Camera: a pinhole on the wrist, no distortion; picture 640 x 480 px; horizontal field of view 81.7 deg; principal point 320.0 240.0 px. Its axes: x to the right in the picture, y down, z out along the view. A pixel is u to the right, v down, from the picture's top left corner.
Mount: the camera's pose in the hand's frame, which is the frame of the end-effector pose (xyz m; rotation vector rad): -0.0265 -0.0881 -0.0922 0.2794 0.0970 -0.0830
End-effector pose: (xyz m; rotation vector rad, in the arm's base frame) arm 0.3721 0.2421 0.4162 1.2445 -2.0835 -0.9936
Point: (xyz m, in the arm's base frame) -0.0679 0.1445 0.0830
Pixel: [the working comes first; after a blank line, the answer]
In the camera's frame: 0.2252 0.2036 0.5754

464.8 371.0
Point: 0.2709 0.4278 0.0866
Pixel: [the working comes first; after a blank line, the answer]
In the camera's frame: -0.1532 0.0422 0.4147

183.3 277.6
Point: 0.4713 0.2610 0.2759
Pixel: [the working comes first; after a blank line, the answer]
In the camera's frame: -0.0496 -0.0405 0.1211

168.2 116.2
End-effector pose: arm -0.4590 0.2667 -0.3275 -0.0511 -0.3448 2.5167
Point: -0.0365 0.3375 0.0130
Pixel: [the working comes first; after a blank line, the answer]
In the camera's frame: -0.2841 -0.2064 0.3996

56.8 48.8
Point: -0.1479 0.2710 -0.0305
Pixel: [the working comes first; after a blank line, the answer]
In the camera's frame: -0.2392 -0.0849 0.3557

71.1 151.7
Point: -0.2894 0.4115 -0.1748
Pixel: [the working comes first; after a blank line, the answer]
In the camera's frame: -0.0341 -0.1049 0.2210

262.8 64.3
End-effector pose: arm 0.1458 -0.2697 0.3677 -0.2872 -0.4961 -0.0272
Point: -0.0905 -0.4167 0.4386
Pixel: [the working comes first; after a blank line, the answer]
In the camera's frame: -0.1702 -0.0451 0.2246

39.5 165.8
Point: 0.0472 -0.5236 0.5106
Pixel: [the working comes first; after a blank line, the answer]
In the camera's frame: -0.0099 -0.1438 0.2356

304.4 14.2
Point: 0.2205 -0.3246 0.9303
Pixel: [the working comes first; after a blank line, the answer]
In the camera's frame: 0.3053 0.0713 0.5521

524.7 287.8
